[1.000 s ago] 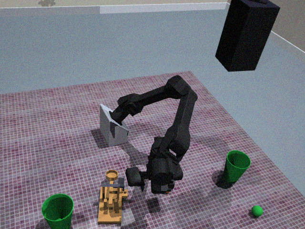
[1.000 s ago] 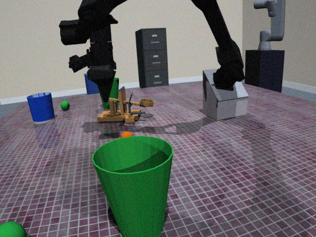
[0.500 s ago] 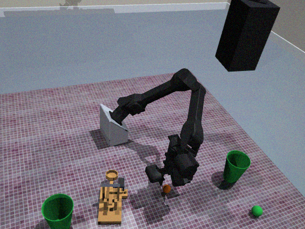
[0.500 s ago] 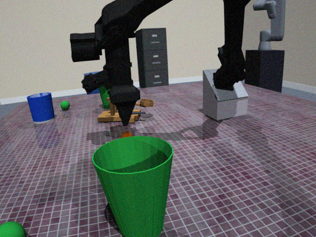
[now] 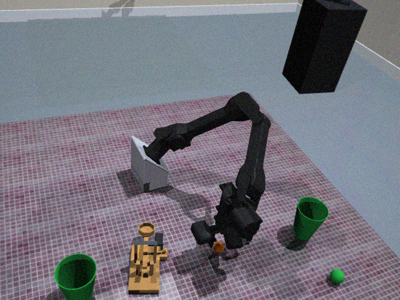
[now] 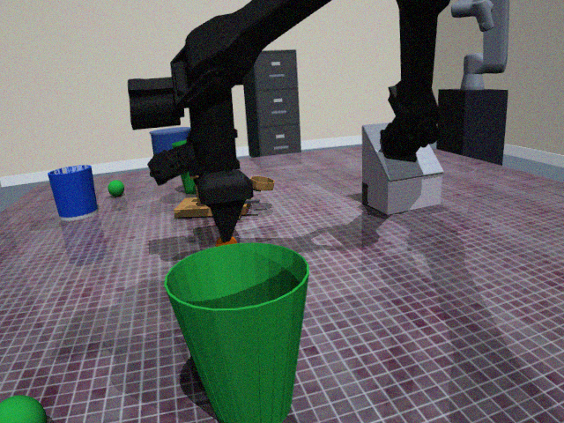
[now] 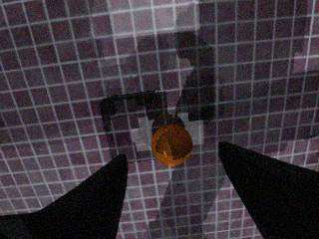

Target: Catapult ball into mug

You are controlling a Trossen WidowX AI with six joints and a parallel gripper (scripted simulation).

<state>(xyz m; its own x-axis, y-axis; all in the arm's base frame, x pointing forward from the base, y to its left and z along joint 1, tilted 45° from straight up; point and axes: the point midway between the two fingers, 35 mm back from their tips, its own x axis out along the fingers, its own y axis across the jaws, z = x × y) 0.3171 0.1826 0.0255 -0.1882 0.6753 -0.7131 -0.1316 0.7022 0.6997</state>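
Now: gripper tip 20 mm above the orange ball. Round my gripper tip: blue mug: 320 mm ahead, 300 mm to the right, 10 mm below; then catapult: 200 mm to the right, 20 mm behind, 20 mm above.
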